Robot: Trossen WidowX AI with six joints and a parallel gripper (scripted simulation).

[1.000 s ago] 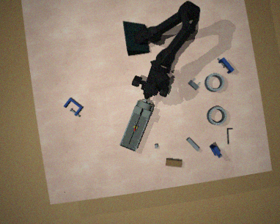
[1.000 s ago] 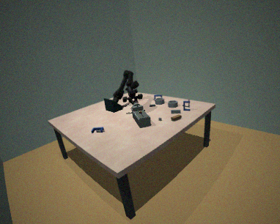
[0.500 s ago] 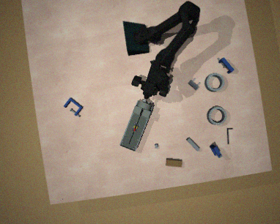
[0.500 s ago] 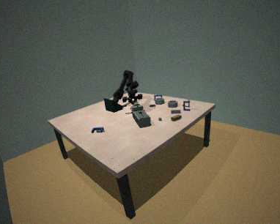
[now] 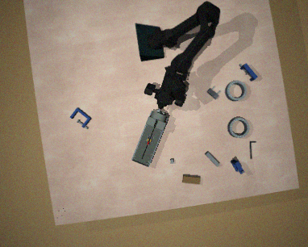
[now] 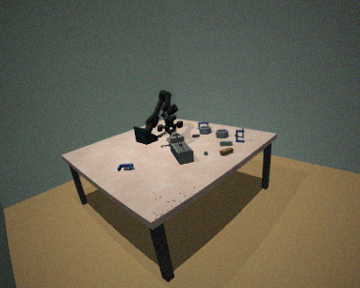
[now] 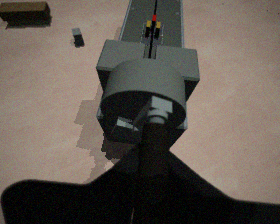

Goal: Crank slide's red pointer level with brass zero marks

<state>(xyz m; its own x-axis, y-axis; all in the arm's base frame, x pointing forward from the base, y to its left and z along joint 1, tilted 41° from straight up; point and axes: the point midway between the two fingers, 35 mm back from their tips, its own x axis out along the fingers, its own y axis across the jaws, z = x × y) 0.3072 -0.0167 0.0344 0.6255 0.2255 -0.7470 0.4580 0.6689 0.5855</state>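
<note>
Right now the red pointer is 16 cm ahead of my gripper tip, 8 cm to the right of it and 1 cm below it. The rest, counted from my gripper tip: small grey cube 27 cm ahead, 8 cm below, 3 cm to the left; grey bar 29 cm ahead, 23 cm to the left, 8 cm below; dark handle 3 cm above, 2 cm behind, 1 cm to the left.
</note>
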